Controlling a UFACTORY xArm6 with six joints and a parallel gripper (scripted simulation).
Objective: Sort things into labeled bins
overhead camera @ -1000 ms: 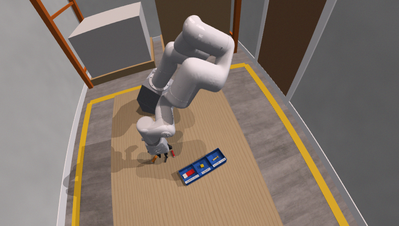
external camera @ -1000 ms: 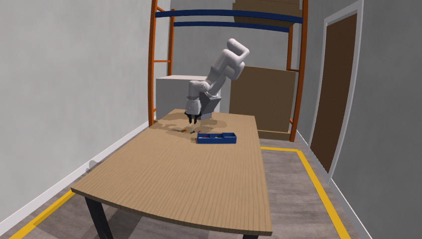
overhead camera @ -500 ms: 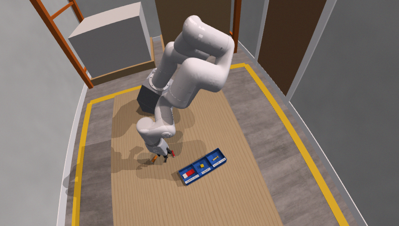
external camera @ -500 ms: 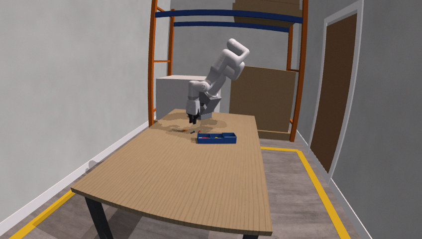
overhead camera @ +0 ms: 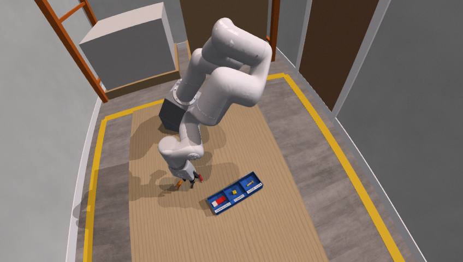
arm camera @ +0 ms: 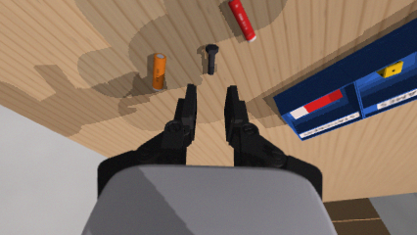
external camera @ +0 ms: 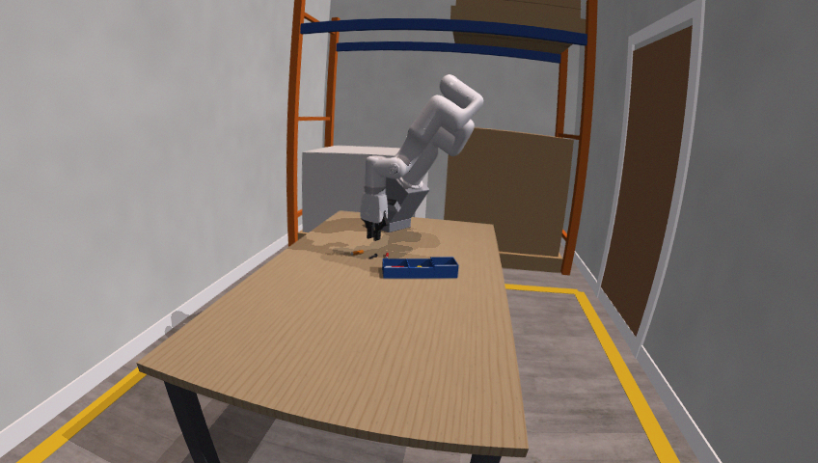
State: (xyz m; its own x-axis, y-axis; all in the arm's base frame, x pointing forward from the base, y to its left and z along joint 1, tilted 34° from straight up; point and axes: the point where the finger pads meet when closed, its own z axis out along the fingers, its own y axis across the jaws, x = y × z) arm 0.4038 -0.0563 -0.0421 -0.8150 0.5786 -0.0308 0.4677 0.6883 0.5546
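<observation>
My hand is 10 mm past the black bolt and 90 mm above it. Round my hand: red battery 20 mm behind, 50 mm to the left, 90 mm below; then eraser 120 mm ahead, 100 mm to the left, 80 mm below; then orange cylinder 20 mm behind, 70 mm to the right, 90 mm below.
</observation>
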